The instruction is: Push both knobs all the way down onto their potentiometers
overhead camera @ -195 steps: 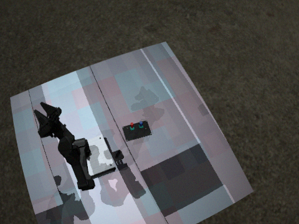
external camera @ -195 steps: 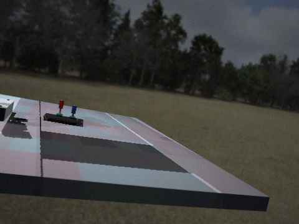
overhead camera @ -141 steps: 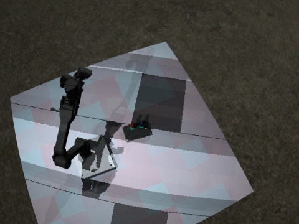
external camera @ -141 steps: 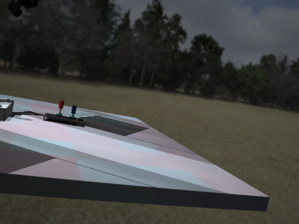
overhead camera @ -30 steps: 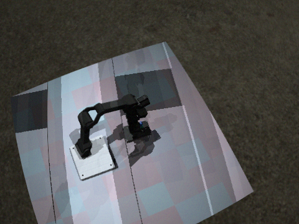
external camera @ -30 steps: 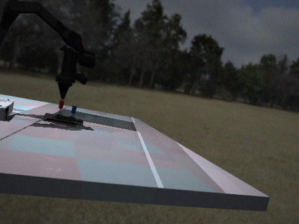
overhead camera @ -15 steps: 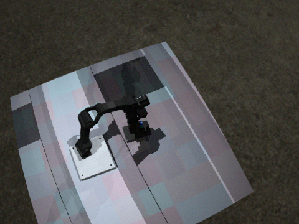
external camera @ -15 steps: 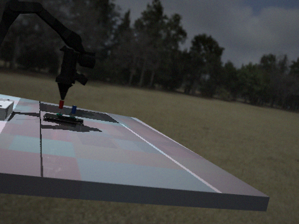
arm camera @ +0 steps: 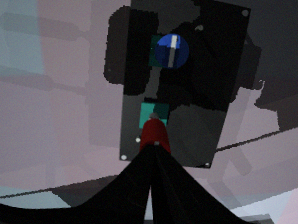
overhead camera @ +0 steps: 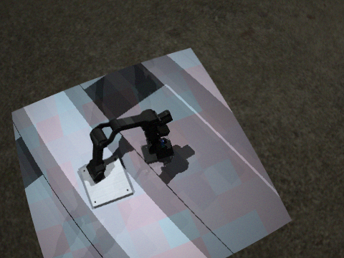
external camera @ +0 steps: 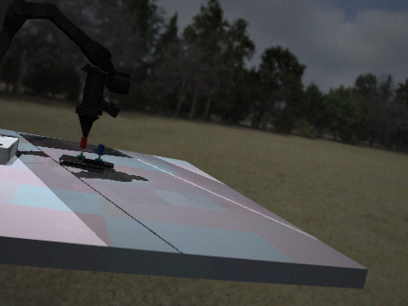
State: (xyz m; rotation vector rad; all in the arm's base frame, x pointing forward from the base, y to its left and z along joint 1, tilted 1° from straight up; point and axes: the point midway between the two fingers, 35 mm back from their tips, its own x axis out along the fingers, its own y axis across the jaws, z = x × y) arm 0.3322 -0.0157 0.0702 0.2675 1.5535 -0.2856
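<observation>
Right now my gripper tip is 10 mm above the red knob. The rest, counted from my gripper tip: blue knob 50 mm ahead, 20 mm to the right, 20 mm below.
</observation>
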